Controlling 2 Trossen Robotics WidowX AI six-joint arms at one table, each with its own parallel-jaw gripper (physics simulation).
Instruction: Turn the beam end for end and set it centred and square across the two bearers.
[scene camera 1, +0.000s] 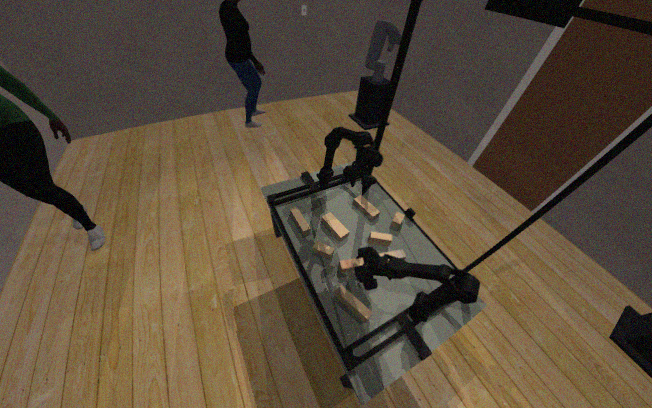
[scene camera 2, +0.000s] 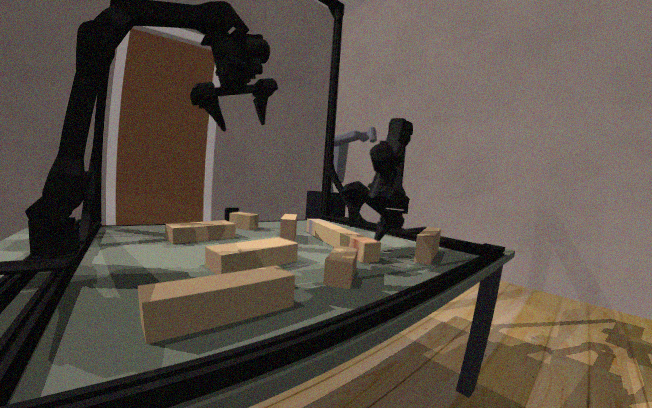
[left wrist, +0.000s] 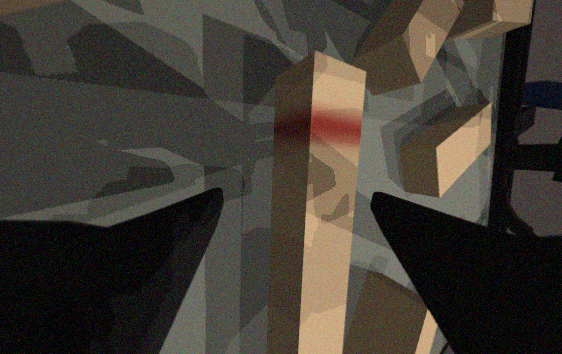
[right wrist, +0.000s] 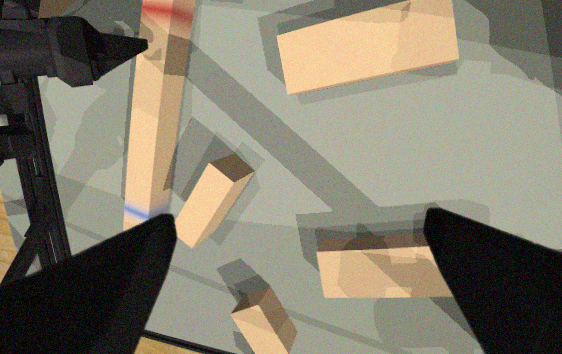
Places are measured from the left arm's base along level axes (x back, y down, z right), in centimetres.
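Where they show: left gripper, fingertip midpoint: (scene camera 2: 363, 235) (left wrist: 297, 197) (right wrist: 135, 42); right gripper, fingertip midpoint: (scene camera 1: 357, 190) (scene camera 2: 244, 127) (right wrist: 300, 223); left arm's base, origin of the base link: (scene camera 1: 416, 313) (scene camera 2: 392, 228) (right wrist: 24, 140); right arm's base, origin of the base link: (scene camera 1: 323, 183) (scene camera 2: 54, 254) (left wrist: 511, 157).
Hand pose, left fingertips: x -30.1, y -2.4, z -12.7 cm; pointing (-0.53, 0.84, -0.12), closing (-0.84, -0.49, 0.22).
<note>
Each offset is from my left fingertips to the top centre of the thing.
A long wooden beam @(dx -0.2, dy -0.1, dz +9.8 cm) (scene camera 1: 350, 263) (scene camera 2: 332, 234) (left wrist: 327, 250) (right wrist: 147, 125) lies on the table, with a red band near one end and a blue band near the other. In scene camera 1 its middle is hidden by the left arm. My left gripper (scene camera 1: 364, 270) (scene camera 2: 369, 229) (left wrist: 297, 197) is open and empty, its fingers apart on either side of the beam in the left wrist view. My right gripper (scene camera 1: 359, 186) (scene camera 2: 243, 126) (right wrist: 300, 223) is open and empty, high above the table. Plain wooden blocks lie around; I cannot tell which are the two bearers.
A small block @(dx -8.9, dy -2.0, dz +20.5 cm) (scene camera 2: 288, 226) (right wrist: 215, 205) is close beside the beam. Larger blocks @(dx -39.3, dy -0.1, dz -13.8 cm) (scene camera 1: 300, 221) @(dx -27.7, dy +0.5, dz +2.8 cm) (scene camera 1: 335, 226) @(dx -31.9, dy +0.5, dz +27.5 cm) (scene camera 1: 366, 206) lie towards the right arm's side. Another block @(dx +13.2, dy -2.0, dz -11.1 cm) (scene camera 1: 354, 303) (scene camera 2: 428, 246) lies beyond the beam. A black frame rail (scene camera 2: 300, 345) edges the table.
</note>
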